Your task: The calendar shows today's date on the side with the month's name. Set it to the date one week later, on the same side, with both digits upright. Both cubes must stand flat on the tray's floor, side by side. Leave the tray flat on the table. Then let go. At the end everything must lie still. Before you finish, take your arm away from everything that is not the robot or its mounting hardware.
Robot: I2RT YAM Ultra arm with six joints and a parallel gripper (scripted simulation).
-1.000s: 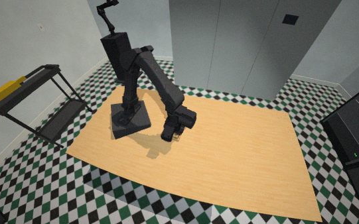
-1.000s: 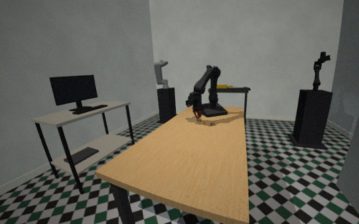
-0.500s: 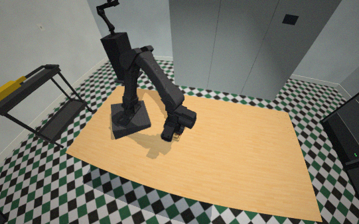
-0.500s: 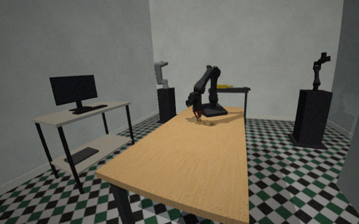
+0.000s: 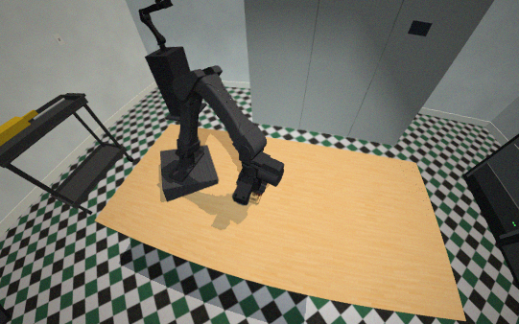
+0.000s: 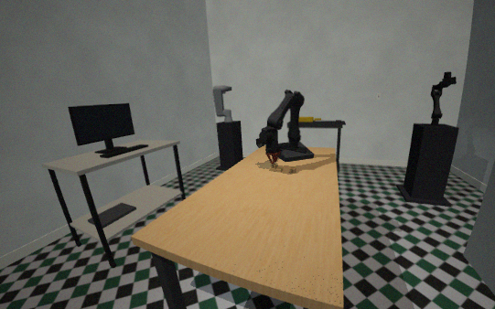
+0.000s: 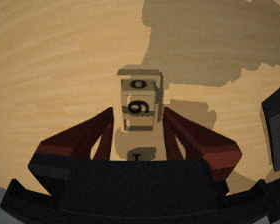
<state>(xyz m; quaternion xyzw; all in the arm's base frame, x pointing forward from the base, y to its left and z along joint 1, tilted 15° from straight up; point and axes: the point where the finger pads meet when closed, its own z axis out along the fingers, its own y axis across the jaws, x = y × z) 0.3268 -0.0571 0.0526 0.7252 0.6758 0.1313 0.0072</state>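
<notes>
Now: the wooden cube 3 cm below my hand. The rest, counted from my hand: wooden tray: 5 cm below, 2 cm to the left.
</notes>
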